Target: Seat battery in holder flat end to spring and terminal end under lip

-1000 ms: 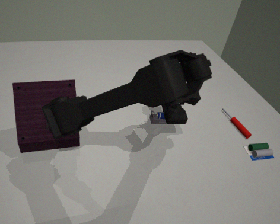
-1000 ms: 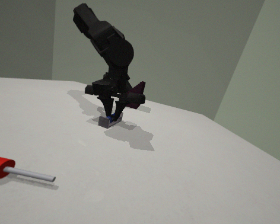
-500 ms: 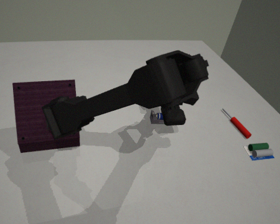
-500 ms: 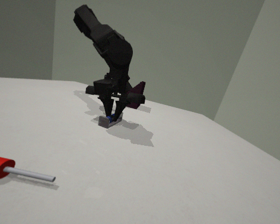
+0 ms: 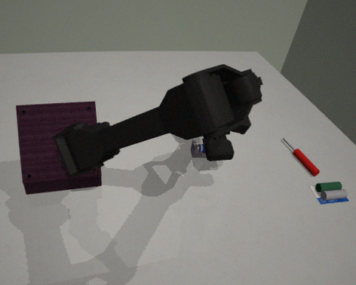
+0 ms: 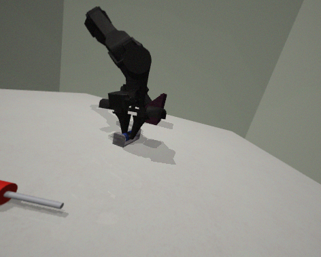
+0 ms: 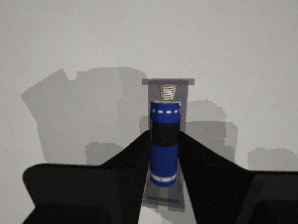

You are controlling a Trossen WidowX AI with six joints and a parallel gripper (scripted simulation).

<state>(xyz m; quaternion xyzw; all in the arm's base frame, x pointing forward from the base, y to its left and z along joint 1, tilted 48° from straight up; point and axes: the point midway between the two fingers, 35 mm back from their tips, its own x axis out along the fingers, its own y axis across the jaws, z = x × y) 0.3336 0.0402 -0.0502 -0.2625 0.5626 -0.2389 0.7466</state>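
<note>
My gripper tip is now 1 cm below the blue battery. From my gripper tip the other things lie so: red-handled screwdriver (26 cm ahead, 2 cm to the right).
</note>
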